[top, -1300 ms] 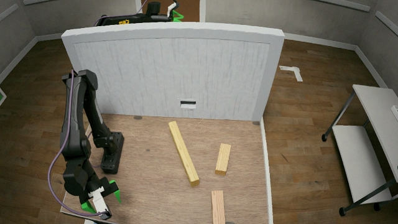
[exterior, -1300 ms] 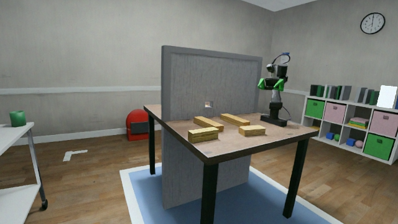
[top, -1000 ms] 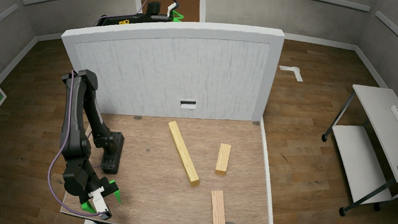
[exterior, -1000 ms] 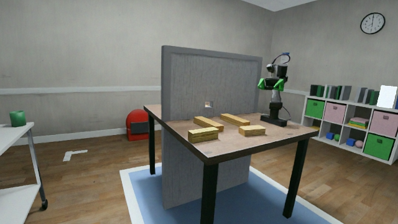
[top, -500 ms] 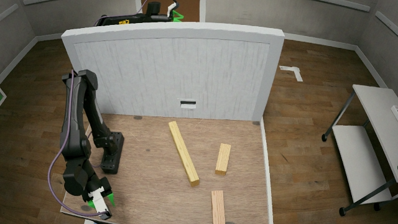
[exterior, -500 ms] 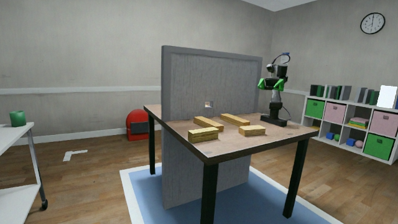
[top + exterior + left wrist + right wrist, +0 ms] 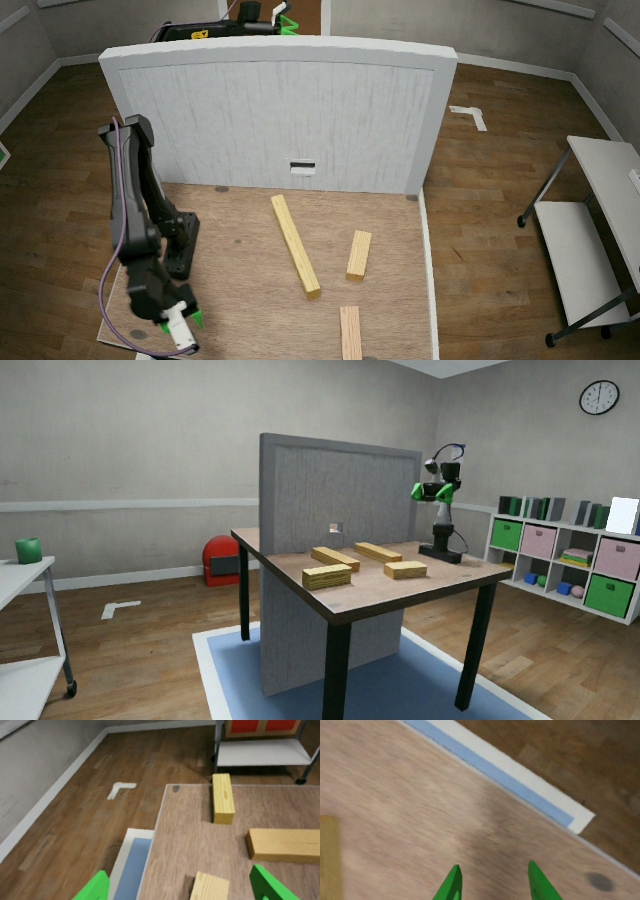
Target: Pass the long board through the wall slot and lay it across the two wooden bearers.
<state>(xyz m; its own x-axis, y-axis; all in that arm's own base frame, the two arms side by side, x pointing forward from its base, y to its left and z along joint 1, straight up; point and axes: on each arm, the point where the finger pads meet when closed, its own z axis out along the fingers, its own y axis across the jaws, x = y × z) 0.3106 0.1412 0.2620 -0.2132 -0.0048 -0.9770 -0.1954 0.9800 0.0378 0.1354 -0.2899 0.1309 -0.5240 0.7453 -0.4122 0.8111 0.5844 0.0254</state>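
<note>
The long board is 20 cm ahead of my right hand, 30 cm to the left of it and 14 cm below it.
</note>
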